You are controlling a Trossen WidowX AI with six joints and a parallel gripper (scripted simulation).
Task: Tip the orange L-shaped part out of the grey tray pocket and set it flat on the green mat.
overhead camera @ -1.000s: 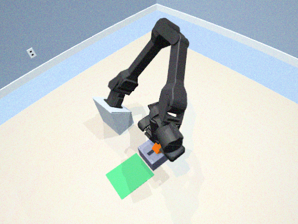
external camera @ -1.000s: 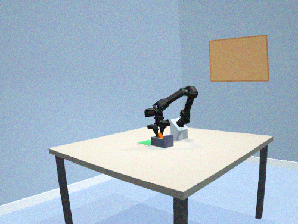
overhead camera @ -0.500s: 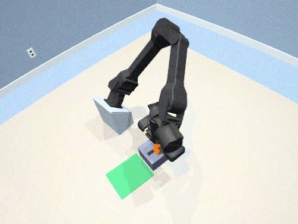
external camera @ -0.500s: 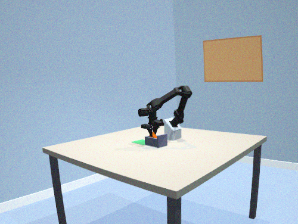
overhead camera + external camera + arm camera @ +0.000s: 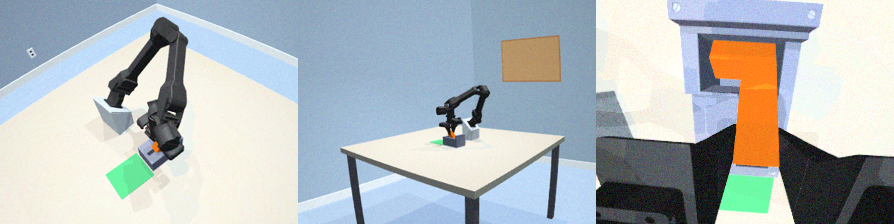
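My gripper tip is 140 mm to the left of the green mat, 100 mm above it and 20 mm past it. Also, from my gripper tip: orange L-shaped part 30 mm to the left, 30 mm below, 10 mm behind.
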